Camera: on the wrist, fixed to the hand. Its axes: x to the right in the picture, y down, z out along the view.
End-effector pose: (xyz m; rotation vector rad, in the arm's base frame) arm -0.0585 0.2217 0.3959 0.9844 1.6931 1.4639
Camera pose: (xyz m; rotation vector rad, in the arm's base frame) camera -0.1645 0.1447 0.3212 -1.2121 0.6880 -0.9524
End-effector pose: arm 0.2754 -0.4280 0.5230 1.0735 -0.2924 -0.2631
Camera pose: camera 0.2976 -0.3668 0.3869 -0.3257 -0.9770 2.6108
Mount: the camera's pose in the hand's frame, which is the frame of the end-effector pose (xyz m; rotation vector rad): -0.0152 -0.0917 -0.1188 -0.0351 0.5790 3.0563
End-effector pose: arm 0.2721 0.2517 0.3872 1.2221 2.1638 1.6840
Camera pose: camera 0.1698 0.1487 0.3461 -1.3653 0.8566 -0.3614
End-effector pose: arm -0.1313 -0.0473 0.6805 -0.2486 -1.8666 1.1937
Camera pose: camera -0.0072 -0.0281 0.7641 2.1858 -0.4279 -1.0816
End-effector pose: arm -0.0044 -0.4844 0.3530 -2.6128 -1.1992 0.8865
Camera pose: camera -0.0050 -0.4195 0.4892 1.2684 -2.3581 0.2647
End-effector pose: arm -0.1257 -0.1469 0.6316 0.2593 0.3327 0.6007
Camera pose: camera -0.1359 -0.2120 0.4959 -0.2559 -0.1282 -2.5097
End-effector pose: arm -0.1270 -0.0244 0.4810 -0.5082 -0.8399 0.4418
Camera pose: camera -0.0269 -0.1351 0.4588 1.3004 -1.1356 -2.3269
